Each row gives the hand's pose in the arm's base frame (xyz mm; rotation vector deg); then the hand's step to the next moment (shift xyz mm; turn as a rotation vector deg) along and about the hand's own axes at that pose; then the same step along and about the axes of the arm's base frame.
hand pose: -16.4 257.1 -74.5 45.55 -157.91 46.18
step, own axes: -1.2 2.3 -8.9 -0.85 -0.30 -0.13
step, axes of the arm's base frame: -0.2 7.0 6.1 0.88 0.24 0.00
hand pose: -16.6 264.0 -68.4 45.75 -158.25 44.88
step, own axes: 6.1 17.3 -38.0 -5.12 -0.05 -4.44
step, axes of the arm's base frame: -14.1 29.7 26.4 4.39 4.61 2.31
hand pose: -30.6 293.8 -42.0 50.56 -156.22 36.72
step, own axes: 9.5 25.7 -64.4 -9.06 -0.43 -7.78
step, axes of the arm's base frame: -19.1 43.6 51.3 7.97 7.88 4.14
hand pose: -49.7 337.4 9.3 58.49 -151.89 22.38
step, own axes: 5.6 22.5 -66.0 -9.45 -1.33 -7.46
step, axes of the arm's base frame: -9.1 35.3 59.7 8.81 7.37 3.85
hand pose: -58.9 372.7 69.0 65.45 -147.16 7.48
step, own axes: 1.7 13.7 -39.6 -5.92 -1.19 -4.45
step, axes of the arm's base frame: -1.0 16.5 38.5 5.73 4.33 2.18
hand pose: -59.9 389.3 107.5 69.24 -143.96 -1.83
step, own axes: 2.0 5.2 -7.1 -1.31 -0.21 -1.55
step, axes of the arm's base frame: -2.8 2.7 8.1 1.41 1.06 1.02
